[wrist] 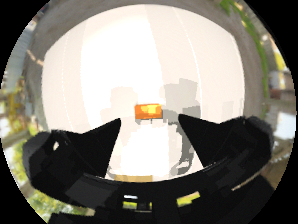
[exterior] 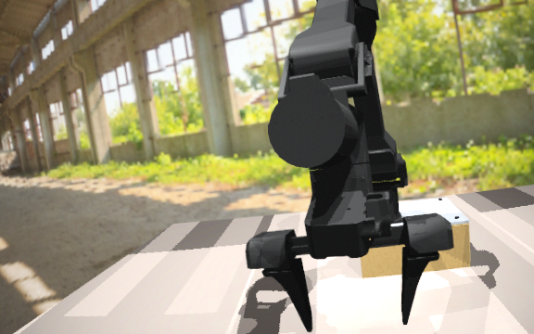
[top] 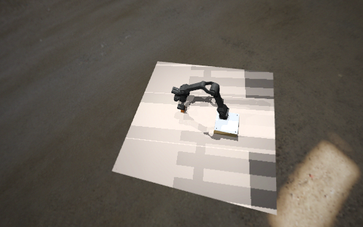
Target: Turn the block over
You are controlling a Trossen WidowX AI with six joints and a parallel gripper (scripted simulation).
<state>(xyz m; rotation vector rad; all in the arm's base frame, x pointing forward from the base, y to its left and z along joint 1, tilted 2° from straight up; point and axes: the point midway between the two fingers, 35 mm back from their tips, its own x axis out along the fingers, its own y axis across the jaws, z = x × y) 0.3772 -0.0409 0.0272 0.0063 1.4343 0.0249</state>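
My gripper tip is 70 mm above the orange block and 10 mm past it.
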